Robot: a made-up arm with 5 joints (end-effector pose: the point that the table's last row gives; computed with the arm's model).
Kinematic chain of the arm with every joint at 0, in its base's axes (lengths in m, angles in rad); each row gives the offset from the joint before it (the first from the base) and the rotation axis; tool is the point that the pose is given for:
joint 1: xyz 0 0 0.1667 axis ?
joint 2: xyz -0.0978 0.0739 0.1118 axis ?
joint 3: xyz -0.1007 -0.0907 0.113 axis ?
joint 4: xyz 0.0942 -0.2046 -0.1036 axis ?
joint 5: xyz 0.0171 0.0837 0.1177 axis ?
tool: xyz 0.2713 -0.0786 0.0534
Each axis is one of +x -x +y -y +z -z.
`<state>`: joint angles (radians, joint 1 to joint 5).
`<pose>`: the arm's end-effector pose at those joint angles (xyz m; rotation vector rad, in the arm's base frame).
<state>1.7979 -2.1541 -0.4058 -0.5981 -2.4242</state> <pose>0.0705 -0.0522 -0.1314 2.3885 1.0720 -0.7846</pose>
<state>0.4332 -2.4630 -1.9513 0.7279 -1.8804</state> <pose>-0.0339 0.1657 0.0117 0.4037 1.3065 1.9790</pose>
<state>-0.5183 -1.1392 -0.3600 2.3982 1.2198</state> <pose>-0.0548 0.0402 0.2399 -2.0174 -1.2615 -0.2750</pose>
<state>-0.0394 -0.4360 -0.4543 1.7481 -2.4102</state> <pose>-0.1633 -0.1100 -0.0359 -0.7935 1.9312 1.6094</pose>
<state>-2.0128 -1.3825 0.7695 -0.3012 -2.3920</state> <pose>-0.2189 0.0392 0.2221 0.3046 -0.2927 2.3442</pose>
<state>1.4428 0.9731 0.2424 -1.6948 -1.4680</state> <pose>0.3668 -0.4339 0.4474 1.5450 -0.6838 0.5063</pose>
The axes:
joint 1: +y
joint 2: -y
joint 3: +y
joint 4: -x
joint 5: -z

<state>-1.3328 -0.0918 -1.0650 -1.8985 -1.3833</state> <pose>-0.5496 -0.4914 0.1100 0.2276 1.6532 -1.9269</pose>
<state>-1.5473 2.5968 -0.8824 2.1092 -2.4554</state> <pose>-0.4200 -0.2367 -0.0010 -0.0947 -1.9719 -1.4215</pose>
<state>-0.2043 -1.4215 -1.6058 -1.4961 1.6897</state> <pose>0.0547 -0.4052 0.1435 1.2854 0.9488 -1.0554</pose>
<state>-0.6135 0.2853 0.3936 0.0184 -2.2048</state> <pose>-0.3128 0.1305 0.2535 -0.5641 -0.2606 2.1440</pose>
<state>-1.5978 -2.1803 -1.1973 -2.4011 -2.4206</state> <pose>-0.1569 -0.5744 0.1818 -0.6087 2.5104 -1.2183</pose>
